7 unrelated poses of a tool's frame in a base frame.
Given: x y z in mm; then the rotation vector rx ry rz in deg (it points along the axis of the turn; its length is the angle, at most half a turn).
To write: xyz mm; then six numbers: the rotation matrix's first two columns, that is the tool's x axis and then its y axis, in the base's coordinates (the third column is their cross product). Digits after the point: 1 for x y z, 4 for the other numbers.
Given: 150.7, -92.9, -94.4, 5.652, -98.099, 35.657
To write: 150.7, -92.9, -94.4, -0.2473, 0.2667, 0.9315, -0.3937, 0.8508, -0.3481
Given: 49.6, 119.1, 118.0, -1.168, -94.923, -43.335
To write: 49.6, 119.1, 118.0, -0.2477, -0.3896, 0.8870, 0.4150, 0.7846, 0.4605
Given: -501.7, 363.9, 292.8, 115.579, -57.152, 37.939
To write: -501.7, 363.9, 292.8, 0.5572, -0.4199, 0.7164, -0.8232, -0.3924, 0.4104
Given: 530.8, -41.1, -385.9, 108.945, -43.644, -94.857
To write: 530.8, -41.1, -385.9, 0.1029, -0.6969, -0.7097, -0.0856, -0.7171, 0.6917
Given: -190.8, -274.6, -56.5, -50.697, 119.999, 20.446
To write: -190.8, -274.6, -56.5, -0.4209, -0.4679, -0.7771, -0.6988, 0.7135, -0.0511
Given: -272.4, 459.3, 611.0, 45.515, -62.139, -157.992
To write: -272.4, 459.3, 611.0, -0.8633, -0.2492, -0.4388, -0.1165, -0.7476, 0.6538
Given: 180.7, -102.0, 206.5, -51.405, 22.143, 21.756
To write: 180.7, -102.0, 206.5, 0.8662, 0.1558, -0.4748, -0.4720, 0.5673, -0.6748
